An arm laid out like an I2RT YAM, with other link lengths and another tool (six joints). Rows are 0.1 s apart.
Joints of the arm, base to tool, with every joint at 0 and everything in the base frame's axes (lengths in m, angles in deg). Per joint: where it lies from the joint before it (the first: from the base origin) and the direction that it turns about. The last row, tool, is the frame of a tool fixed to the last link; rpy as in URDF.
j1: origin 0.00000 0.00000 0.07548 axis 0 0 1
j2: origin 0.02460 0.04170 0.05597 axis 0 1 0
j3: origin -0.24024 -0.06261 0.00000 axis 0 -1 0
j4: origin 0.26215 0.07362 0.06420 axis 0 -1 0
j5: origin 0.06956 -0.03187 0.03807 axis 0 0 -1
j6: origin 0.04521 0.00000 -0.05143 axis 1 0 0
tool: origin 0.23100 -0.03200 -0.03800 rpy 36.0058 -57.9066 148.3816
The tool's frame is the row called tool.
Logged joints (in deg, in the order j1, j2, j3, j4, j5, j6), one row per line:
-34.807 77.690 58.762 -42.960 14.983 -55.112
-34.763 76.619 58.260 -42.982 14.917 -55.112
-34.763 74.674 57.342 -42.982 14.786 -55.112
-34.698 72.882 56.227 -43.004 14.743 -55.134
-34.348 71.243 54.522 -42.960 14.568 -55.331
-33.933 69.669 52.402 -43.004 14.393 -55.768
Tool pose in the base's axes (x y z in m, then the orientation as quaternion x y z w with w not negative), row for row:
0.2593 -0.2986 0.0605 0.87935 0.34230 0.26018 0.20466
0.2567 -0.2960 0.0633 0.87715 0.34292 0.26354 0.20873
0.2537 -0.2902 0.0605 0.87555 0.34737 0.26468 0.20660
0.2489 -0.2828 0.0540 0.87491 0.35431 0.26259 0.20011
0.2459 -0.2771 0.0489 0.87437 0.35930 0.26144 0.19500
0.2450 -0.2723 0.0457 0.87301 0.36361 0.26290 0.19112
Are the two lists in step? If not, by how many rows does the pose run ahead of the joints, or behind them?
The pose runs 2 rows ahead of the joints: the pose in row i belongs to the joints in row i + 2.
